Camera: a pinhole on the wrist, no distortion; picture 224 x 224 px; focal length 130.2 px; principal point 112.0 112.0 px. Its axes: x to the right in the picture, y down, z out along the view. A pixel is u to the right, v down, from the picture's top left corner.
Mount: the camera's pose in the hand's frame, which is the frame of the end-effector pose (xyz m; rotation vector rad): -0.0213 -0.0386 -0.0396 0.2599 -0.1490 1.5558
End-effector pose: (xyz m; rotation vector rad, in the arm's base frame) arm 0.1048 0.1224 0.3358 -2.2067 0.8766 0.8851
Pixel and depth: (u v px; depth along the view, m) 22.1 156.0 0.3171
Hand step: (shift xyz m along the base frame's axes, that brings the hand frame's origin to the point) 0.1100 0.3944 0.0441
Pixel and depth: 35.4 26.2 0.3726
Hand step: 0.3086 0.2985 -0.2367
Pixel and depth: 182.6 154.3 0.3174
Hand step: -0.2032 0.2354 -0.1279
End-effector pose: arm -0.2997 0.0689 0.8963 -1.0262 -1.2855 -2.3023
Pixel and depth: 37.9 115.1 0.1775
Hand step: -0.0477 0.1869 -0.0855
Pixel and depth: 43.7 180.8 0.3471
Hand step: 0.0667 0.3715 -0.2278
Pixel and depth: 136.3 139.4 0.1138
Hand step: 0.0323 0.0877 -0.0292
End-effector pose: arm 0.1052 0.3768 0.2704 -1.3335 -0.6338 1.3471
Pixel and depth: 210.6 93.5 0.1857
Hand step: -0.1719 0.0575 -0.0124
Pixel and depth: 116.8 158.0 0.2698
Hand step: -0.2023 0.0079 0.1762
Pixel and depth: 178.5 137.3 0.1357
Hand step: -0.1084 0.0016 0.0443
